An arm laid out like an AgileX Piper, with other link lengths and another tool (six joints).
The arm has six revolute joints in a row. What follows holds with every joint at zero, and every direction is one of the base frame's. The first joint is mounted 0.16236 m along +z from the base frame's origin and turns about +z. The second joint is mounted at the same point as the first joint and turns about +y. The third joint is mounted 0.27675 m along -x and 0.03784 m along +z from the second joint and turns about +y. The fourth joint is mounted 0.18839 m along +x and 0.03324 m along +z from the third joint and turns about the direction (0.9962, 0, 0.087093). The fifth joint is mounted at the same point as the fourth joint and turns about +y. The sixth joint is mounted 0.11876 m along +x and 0.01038 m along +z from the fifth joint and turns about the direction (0.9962, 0, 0.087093). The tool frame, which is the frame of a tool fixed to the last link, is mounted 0.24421 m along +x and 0.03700 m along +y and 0.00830 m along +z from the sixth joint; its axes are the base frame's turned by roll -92.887, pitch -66.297 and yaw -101.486 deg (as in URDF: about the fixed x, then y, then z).
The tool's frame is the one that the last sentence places.
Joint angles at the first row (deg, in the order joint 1, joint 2, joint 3, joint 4, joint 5, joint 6):
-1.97 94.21 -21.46 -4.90 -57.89 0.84
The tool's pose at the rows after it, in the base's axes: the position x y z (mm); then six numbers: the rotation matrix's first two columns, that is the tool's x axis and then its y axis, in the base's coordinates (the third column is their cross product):
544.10 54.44 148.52 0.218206 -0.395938 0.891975 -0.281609 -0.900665 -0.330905
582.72 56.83 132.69 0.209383 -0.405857 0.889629 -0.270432 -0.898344 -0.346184
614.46 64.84 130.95 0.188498 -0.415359 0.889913 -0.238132 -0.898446 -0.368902
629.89 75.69 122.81 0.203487 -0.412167 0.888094 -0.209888 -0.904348 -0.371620
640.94 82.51 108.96 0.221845 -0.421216 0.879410 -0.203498 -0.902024 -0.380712
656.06 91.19 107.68 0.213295 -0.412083 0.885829 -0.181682 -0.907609 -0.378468
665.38 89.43 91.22 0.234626 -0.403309 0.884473 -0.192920 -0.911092 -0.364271
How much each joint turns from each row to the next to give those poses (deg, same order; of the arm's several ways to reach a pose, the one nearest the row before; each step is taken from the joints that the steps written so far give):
0.00 13.96 -9.04 -1.69 -2.82 2.16
0.00 8.81 -9.12 -0.63 -0.51 0.92
0.00 6.03 -8.50 -1.68 0.35 1.59
0.00 3.30 -5.39 -2.35 2.04 1.41
0.34 3.20 -3.98 -0.82 1.43 1.37
0.69 2.81 -4.97 -0.41 1.16 0.06
-0.01 2.38 -3.67 -0.17 2.79 0.00

